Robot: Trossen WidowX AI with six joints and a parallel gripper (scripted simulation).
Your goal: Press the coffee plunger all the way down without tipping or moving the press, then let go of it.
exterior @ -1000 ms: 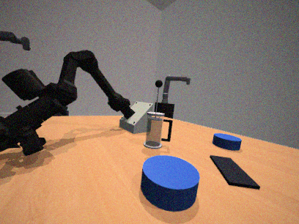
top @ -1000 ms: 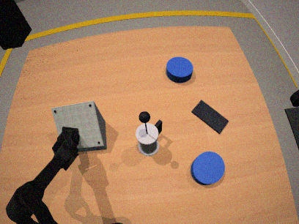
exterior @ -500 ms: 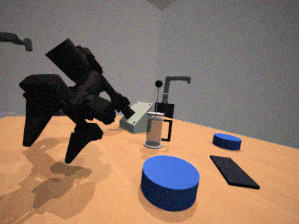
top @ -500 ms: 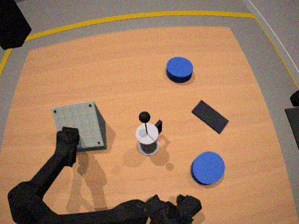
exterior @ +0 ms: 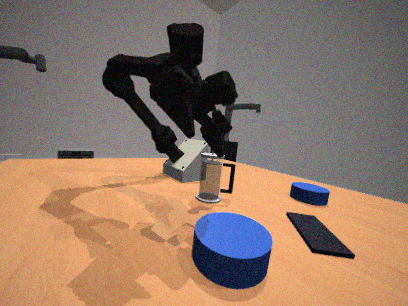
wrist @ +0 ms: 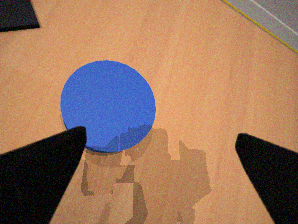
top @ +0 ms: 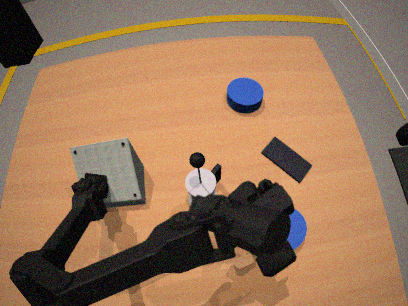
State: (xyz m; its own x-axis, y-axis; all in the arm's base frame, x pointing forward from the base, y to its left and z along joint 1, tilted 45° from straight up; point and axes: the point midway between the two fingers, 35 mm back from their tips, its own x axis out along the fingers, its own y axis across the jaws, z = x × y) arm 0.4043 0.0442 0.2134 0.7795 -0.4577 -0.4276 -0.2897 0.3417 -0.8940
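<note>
Now: gripper tip 160 mm past the coffee press, 140 mm to the right of it and 40 mm above it. From my gripper tip the other things lie so: flat black slab (80 mm ahead, 250 mm to the left, 160 mm below).
</note>
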